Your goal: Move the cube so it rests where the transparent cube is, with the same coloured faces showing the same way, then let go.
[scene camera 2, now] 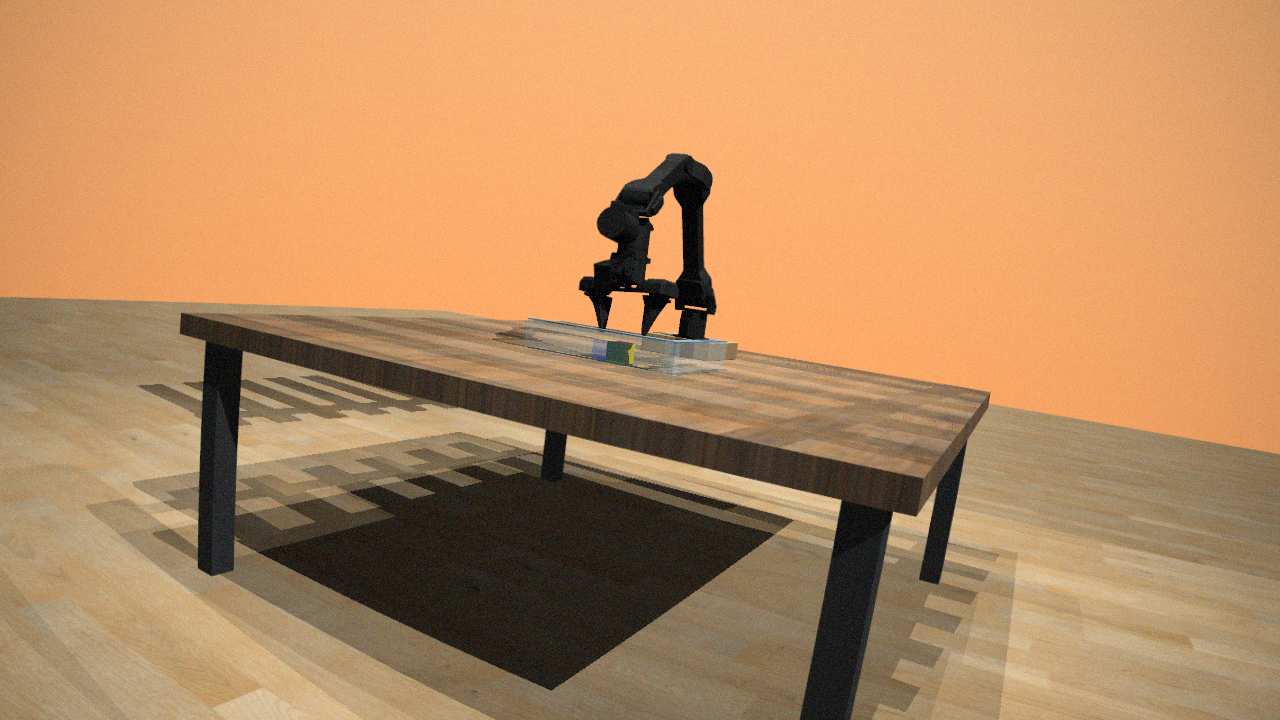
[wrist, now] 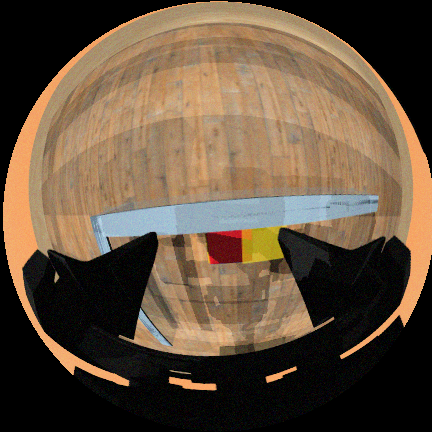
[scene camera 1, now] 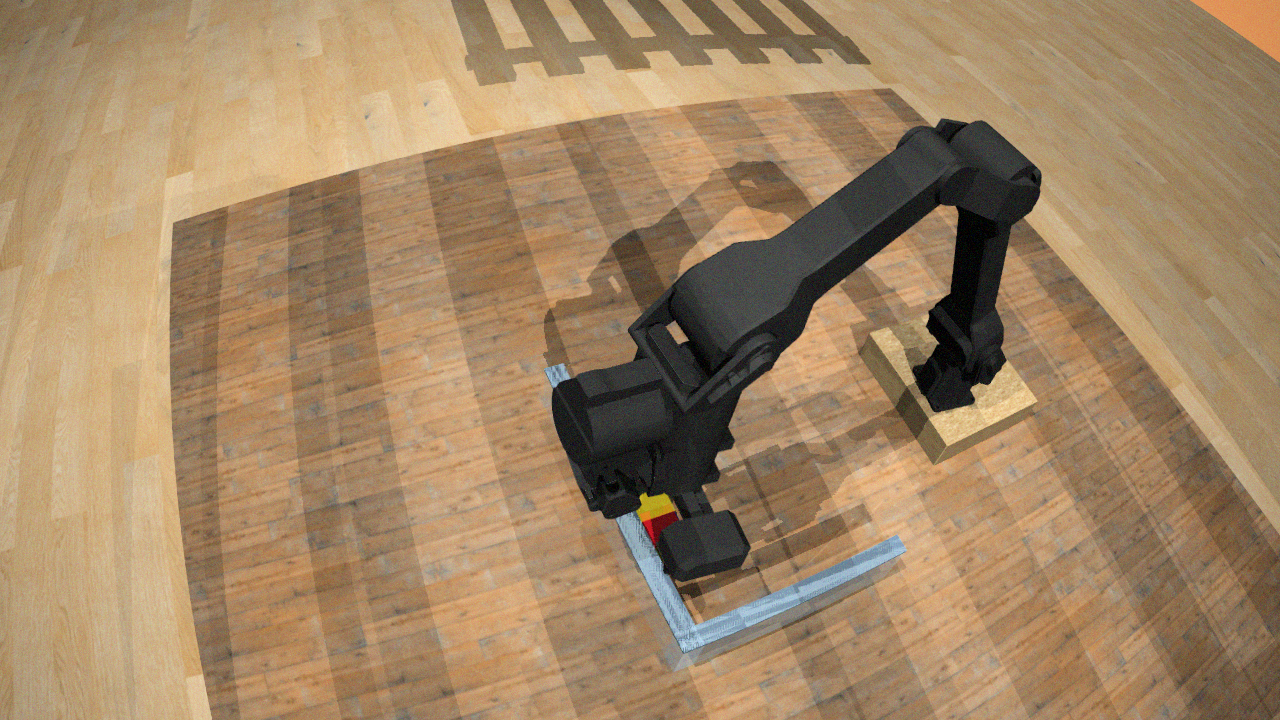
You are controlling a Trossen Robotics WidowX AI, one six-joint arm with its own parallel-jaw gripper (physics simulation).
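Seen in the pictures: gripper, fingertip midpoint: (scene camera 2: pixel 622 333) (wrist: pixel 218 236) (scene camera 1: pixel 650 529); arm's base at its link origin: (scene camera 2: pixel 691 338) (scene camera 1: pixel 943 386).
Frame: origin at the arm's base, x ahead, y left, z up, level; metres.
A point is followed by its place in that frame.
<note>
Red and yellow faces (scene camera 1: pixel 657 517) @(x 0.370, y 0.082, z -0.001 m) (wrist: pixel 243 246) @(x 0.368, y 0.080, z -0.002 m) show close against the inner side of a low wall. In the wrist view, red is on the left, yellow on the right, with a small orange patch between them. In scene camera 2, blue, green and yellow faces (scene camera 2: pixel 615 351) @(x 0.408, y 0.110, z -0.016 m) show through the clear wall. The cube and the transparent cube seem to overlap or touch; I cannot tell their outlines apart. My gripper (scene camera 2: pixel 623 333) @(x 0.383, y 0.101, z 0.015 m) (wrist: pixel 218 236) @(x 0.383, y 0.101, z 0.015 m) is open and empty, with its fingertips above the coloured faces. The right fingertip in the wrist view borders the yellow. The arm hides the fingertips in scene camera 1.
A low, see-through wall with a light blue top (scene camera 1: pixel 659 586) @(x 0.392, y 0.159, z 0.018 m) (wrist: pixel 195 217) @(x 0.397, y 0.117, z 0.019 m) meets a second wall (scene camera 1: pixel 796 597) @(x 0.277, y 0.200, z 0.018 m) at a corner, making an L on the wooden table (scene camera 1: pixel 358 358) @(x 0.640, y -0.188, z -0.041 m) (scene camera 2: pixel 760 402) @(x 0.470, y 0.446, z -0.041 m). The arm's base stands on a pale block (scene camera 1: pixel 1002 402) @(x -0.075, y 0.040, z 0.000 m) behind the walls.
</note>
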